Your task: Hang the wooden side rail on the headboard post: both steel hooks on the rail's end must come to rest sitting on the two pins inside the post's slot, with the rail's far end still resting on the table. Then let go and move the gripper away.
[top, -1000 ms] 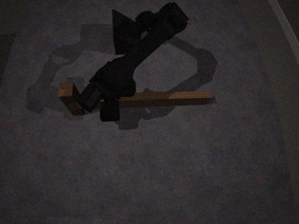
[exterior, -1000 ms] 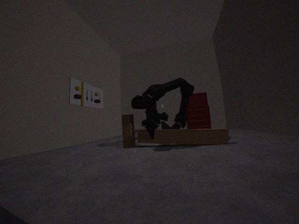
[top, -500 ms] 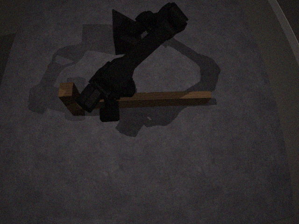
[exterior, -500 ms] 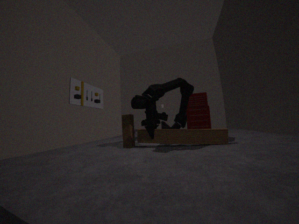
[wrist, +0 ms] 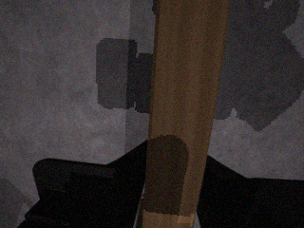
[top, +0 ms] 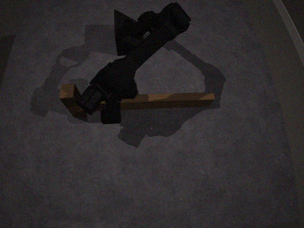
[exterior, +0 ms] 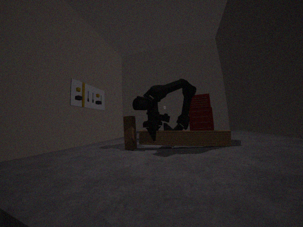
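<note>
The headboard post is 13 cm to the right of my gripper tip and 4 cm above it.
</note>
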